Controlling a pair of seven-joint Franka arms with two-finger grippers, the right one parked.
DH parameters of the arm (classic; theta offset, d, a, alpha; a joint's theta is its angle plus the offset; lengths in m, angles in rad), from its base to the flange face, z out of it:
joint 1: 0 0.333 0 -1.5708
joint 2: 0 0 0 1.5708
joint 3: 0 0.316 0.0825 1.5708
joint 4: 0 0 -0.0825 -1.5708
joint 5: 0 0.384 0 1.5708
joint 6: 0 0 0.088 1.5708
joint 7: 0 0.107 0 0
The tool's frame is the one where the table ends.
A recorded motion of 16 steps. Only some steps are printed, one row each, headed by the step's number.
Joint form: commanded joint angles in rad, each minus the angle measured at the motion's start. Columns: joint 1, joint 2, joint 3, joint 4, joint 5, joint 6, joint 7.
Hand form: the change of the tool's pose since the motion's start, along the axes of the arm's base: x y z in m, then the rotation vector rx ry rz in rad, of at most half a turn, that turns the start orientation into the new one. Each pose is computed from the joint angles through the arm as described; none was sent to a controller.
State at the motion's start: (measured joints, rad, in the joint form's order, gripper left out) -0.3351 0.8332 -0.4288 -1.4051 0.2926 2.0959 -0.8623
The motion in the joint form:
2: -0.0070 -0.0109 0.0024 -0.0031 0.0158 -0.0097 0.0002
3: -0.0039 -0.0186 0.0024 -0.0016 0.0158 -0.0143 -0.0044
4: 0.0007 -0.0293 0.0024 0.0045 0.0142 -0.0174 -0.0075
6: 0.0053 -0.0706 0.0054 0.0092 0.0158 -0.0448 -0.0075
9: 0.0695 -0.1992 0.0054 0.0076 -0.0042 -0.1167 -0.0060
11: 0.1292 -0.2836 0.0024 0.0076 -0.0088 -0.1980 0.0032
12: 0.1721 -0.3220 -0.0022 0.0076 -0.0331 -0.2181 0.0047
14: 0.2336 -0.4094 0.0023 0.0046 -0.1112 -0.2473 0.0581
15: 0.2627 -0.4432 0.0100 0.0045 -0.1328 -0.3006 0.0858
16: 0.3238 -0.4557 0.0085 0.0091 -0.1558 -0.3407 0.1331
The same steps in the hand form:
2: -0.0024 -0.0018 0.0049 0.0155 -0.0117 -0.0158
3: -0.0003 0.0000 0.0104 0.0159 -0.0170 -0.0079
4: 0.0041 0.0022 0.0201 0.0106 -0.0286 0.0025
6: 0.0090 0.0073 0.0478 0.0171 -0.0539 0.0089
9: 0.0306 0.0492 0.1291 0.0189 -0.1107 0.0805
11: 0.0410 0.0905 0.1794 0.0490 -0.1279 0.1316
12: 0.0482 0.1151 0.2037 0.0355 -0.1333 0.1785
14: 0.0511 0.1536 0.2562 -0.0173 -0.1471 0.2142
15: 0.0500 0.1771 0.2722 -0.0048 -0.1259 0.2267
16: 0.0584 0.2148 0.2789 -0.0050 -0.0970 0.2438

